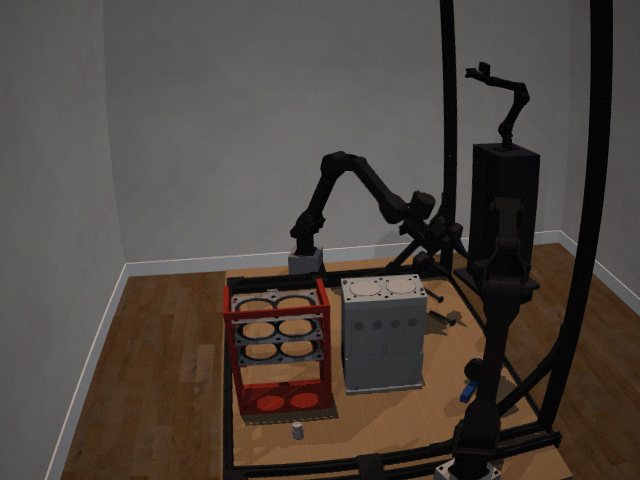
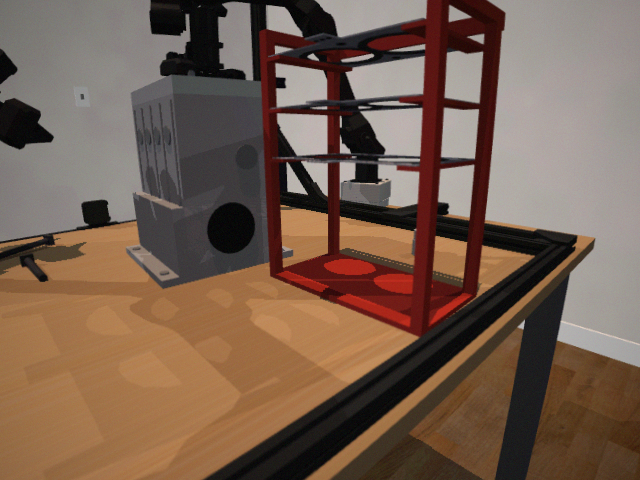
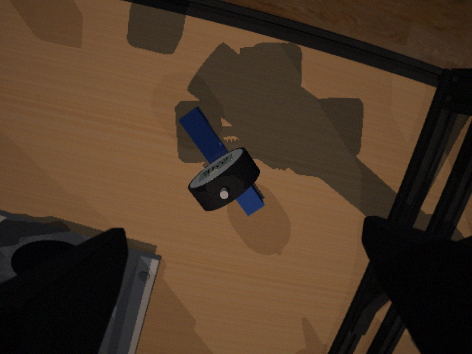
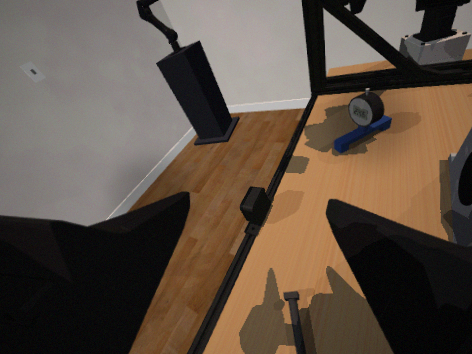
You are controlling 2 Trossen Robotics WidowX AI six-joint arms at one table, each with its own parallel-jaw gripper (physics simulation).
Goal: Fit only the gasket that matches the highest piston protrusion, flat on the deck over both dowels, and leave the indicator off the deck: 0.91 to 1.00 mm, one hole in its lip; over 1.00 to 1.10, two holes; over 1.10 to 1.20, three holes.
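Pixels of known places: left gripper, fingertip midpoint: (image 3: pixel 247 235) (image 4: pixel 349 9); right gripper, fingertip midpoint: (image 1: pixel 458 266) (image 2: pixel 36 130) (image 4: pixel 258 202); left arm's base, origin of the base link: (image 1: pixel 468 471) (image 2: pixel 366 181) (image 4: pixel 433 35); right arm's base, origin of the base link: (image 1: pixel 305 251).
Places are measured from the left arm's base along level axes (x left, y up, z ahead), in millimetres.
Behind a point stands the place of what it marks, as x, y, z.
The grey engine block (image 1: pixel 382 341) @[-54, 70, 434] (image 2: pixel 222 144) @[0, 104, 529] (image 3: pixel 145 275) @[-116, -51, 378] stands upright; its deck (image 1: pixel 383 296) @[-62, 182, 450] shows two pistons and bears no gasket. Three gaskets lie in the red rack (image 1: pixel 279 312) @[195, 221, 436] (image 2: pixel 433 180) @[266, 77, 590]: top (image 1: pixel 272 295) @[164, 198, 552] (image 2: pixel 330 45) @[154, 198, 543], middle (image 1: pixel 281 339) @[190, 144, 452] (image 2: pixel 356 106), lower (image 1: pixel 258 360) @[240, 88, 475] (image 2: pixel 356 156). Their lip holes are too small to count. The indicator, a black dial (image 1: pixel 473 368) @[-224, 12, 274] (image 3: pixel 230 182) @[-240, 30, 271] (image 4: pixel 367 109) @[-240, 16, 299] on a blue bar, stands on the table; its digits are unreadable. My left gripper (image 3: pixel 247 235) @[-263, 158, 266] is open above it. My right gripper (image 4: pixel 258 202) @[-381, 134, 556] is open, beyond the block, away from the indicator.
Dark bolts (image 1: pixel 442 317) @[-378, -53, 606] (image 2: pixel 35 268) (image 4: pixel 296 320) @[-383, -50, 591] lie beyond the block. A small grey cylinder (image 1: pixel 297 430) @[216, -35, 339] (image 2: pixel 414 241) @[205, -41, 358] stands near the rack. Black frame posts (image 1: pixel 448 129) @[-563, 451, 843] rise at the table's edge. A black box (image 2: pixel 95 211) @[-427, -28, 447] (image 4: pixel 255 205) @[-432, -11, 455] sits at the edge rail.
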